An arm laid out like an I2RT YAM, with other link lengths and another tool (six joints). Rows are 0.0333 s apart.
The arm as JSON. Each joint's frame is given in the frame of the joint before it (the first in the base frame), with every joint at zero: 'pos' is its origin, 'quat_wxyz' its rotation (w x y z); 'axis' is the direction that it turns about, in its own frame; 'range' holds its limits. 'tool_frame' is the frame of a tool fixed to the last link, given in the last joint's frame.
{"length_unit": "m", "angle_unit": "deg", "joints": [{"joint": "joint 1", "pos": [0.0, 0.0, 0.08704], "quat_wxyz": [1.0, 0.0, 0.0, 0.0], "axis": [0.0, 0.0, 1.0], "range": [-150.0, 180.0]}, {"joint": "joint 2", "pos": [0.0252, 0.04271, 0.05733], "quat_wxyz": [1.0, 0.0, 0.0, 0.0], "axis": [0.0, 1.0, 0.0], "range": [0.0, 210.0]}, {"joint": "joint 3", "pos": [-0.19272, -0.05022, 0.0], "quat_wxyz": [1.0, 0.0, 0.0, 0.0], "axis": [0.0, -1.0, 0.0], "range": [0.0, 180.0]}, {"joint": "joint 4", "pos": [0.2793, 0.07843, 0.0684], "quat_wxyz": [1.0, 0.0, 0.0, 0.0], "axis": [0.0, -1.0, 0.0], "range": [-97.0, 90.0]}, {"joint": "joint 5", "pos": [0.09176, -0.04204, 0.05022], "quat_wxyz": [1.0, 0.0, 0.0, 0.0], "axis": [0.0, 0.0, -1.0], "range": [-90.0, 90.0]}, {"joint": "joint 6", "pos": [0.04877, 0.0, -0.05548], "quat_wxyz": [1.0, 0.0, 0.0, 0.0], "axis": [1.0, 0.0, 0.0], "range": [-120.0, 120.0]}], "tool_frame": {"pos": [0.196, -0.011, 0.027], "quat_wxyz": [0.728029, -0.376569, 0.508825, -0.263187]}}
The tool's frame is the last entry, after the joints.
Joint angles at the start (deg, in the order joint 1, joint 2, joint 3, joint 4, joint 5, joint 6): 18.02, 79.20, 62.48, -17.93, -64.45, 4.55
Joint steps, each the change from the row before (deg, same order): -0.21, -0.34, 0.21, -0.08, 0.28, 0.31; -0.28, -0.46, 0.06, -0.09, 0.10, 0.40; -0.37, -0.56, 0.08, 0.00, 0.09, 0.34; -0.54, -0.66, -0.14, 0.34, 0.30, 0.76; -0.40, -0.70, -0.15, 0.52, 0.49, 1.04; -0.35, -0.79, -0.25, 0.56, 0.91, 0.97; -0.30, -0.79, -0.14, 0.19, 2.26, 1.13; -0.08, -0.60, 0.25, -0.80, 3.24, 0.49; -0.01, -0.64, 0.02, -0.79, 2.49, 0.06; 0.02, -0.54, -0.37, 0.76, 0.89, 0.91; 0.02, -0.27, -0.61, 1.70, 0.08, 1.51
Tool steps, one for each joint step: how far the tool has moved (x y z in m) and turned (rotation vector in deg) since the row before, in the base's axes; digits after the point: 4 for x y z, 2 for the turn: 0.0023, -0.0017, 0.0033, 0.01, -0.20, -0.52; 0.0016, -0.0021, 0.0033, 0.11, -0.04, -0.46; 0.0022, -0.0027, 0.0046, 0.17, -0.30, -0.53; 0.0041, -0.0041, 0.0041, 0.17, -0.14, -0.97; 0.0041, -0.0035, 0.0044, 0.17, -0.10, -1.06; 0.0050, -0.0038, 0.0037, -0.01, -0.25, -1.36; 0.0092, -0.0056, 0.0011, -0.66, -0.03, -2.53; 0.0104, -0.0062, -0.0018, -1.41, -0.01, -3.03; 0.0065, -0.0051, -0.0019, -1.19, -0.14, -2.20; 0.0031, -0.0017, 0.0022, 0.09, -0.18, -1.02; 0.0020, 0.0001, 0.0028, 0.77, 0.06, -0.47
